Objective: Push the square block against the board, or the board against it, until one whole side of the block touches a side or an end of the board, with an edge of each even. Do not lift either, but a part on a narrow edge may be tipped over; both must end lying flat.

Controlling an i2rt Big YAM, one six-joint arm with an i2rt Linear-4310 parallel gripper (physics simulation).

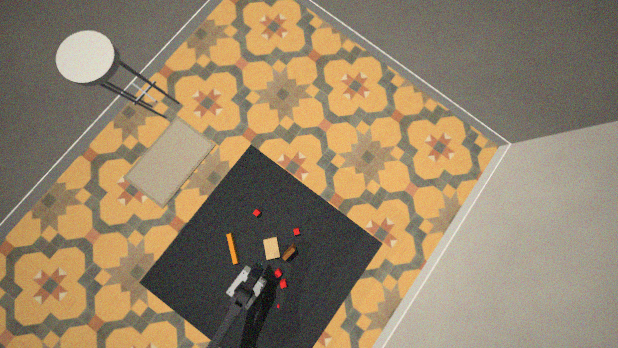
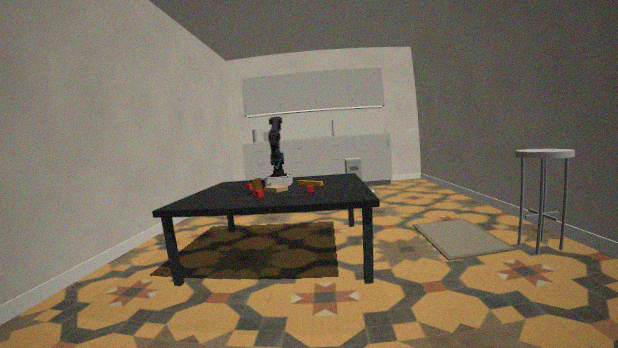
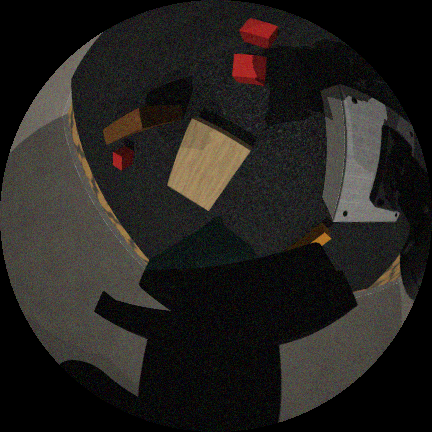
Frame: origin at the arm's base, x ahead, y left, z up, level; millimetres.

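Where they show: gripper, between the fingertips: [image 1: 260,261] [image 2: 277,169] [image 3: 218,222]; arm's base, origin of its link: [image 2: 278,176] [image 3: 391,170].
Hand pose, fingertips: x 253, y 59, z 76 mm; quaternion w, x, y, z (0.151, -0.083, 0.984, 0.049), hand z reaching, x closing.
Note:
Things, the pixels of their top centre, and the offset from my fingertips. Level surfaces: height alone.
- square block, centre of its top: [image 3: 200,169] [image 2: 275,186] [image 1: 271,248] 67 mm ahead, 6 mm right, 115 mm down
- black table, height of its surface: 145 mm down
- brown board, centre of its top: [image 3: 118,128] [image 2: 256,178] [image 1: 288,254] 146 mm ahead, 116 mm right, 44 mm down
- long orange bar, centre of its top: [image 3: 292,259] [image 2: 310,181] [image 1: 231,248] 126 mm back, 210 mm left, 114 mm down
The square block [image 1: 271,248] [image 2: 276,188] [image 3: 207,163] is pale wood and lies flat on the black table [image 1: 328,259] [image 2: 328,197]. A brown board [image 1: 289,251] [image 2: 257,183] [image 3: 132,123] stands on a narrow edge just right of it. The board is angled to the block, with only its near end close to the block's corner. A long orange bar [image 1: 232,248] [image 2: 310,182] [image 3: 316,238] lies flat to the block's left, apart from it. My gripper [image 1: 258,264] [image 2: 276,166] [image 3: 218,222] is shut and empty. It hangs above the table on the arm-base side of the block and touches nothing.
Several small red cubes lie around: one [image 1: 256,212] at the far side, one [image 1: 296,231] [image 3: 123,158] beyond the board, two [image 1: 277,273] [image 1: 283,283] [image 3: 249,68] beside the arm base [image 1: 239,281] [image 3: 354,160]. A stool [image 1: 84,56] [image 2: 544,153] and a grey floor mat [image 1: 170,162] [image 2: 462,237] stand off the table.

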